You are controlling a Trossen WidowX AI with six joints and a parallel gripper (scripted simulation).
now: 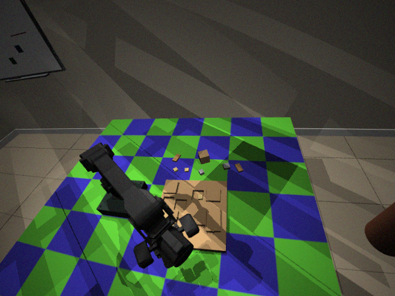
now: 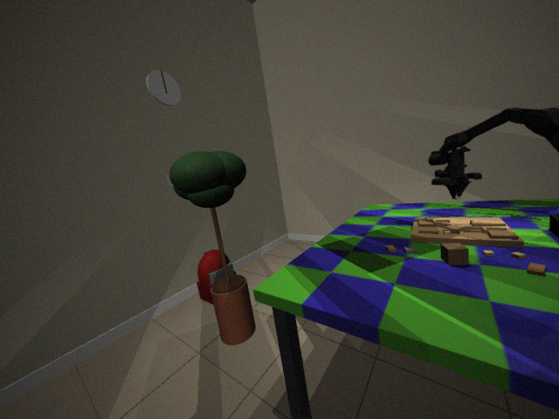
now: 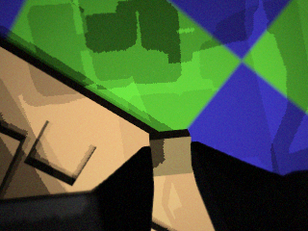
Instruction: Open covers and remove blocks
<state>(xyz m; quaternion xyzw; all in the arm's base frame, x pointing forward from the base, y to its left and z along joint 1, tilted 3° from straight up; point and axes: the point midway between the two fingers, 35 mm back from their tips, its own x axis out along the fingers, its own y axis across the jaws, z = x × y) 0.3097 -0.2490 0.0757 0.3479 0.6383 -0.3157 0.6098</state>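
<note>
Now: gripper tip 190 mm to the right of the tan puzzle board, 90 mm above it and 20 mm short of it. Also, from my gripper tip: brown cube (470 mm to the left, 90 mm below, 70 mm ahead); then orange block (400 mm to the left, 250 mm ahead, 110 mm below).
</note>
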